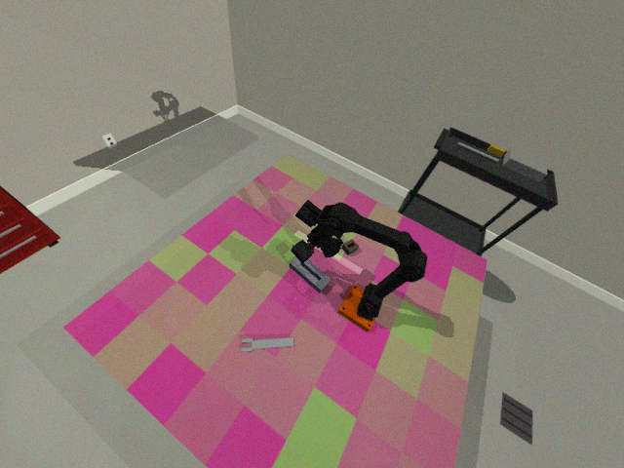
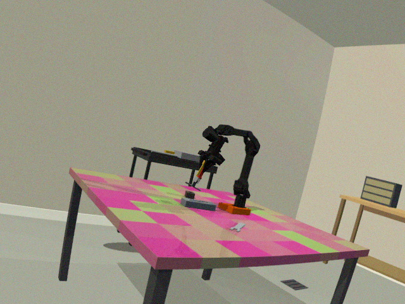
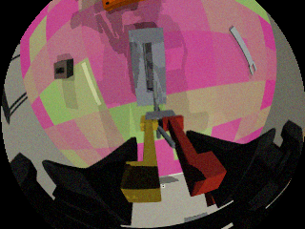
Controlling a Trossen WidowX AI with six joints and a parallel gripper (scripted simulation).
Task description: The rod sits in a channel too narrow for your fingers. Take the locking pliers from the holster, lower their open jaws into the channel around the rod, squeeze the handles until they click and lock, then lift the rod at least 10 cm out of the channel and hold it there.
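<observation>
The grey rod is 20 mm ahead of my gripper tip, 10 mm to the right of it and 90 mm below it. From my gripper tip the other things lie so: grey holster: 160 mm behind, 210 mm to the right, 190 mm below; yellow handle: 10 mm behind, 10 mm to the right; grey channel block: 40 mm behind, 180 mm below.
</observation>
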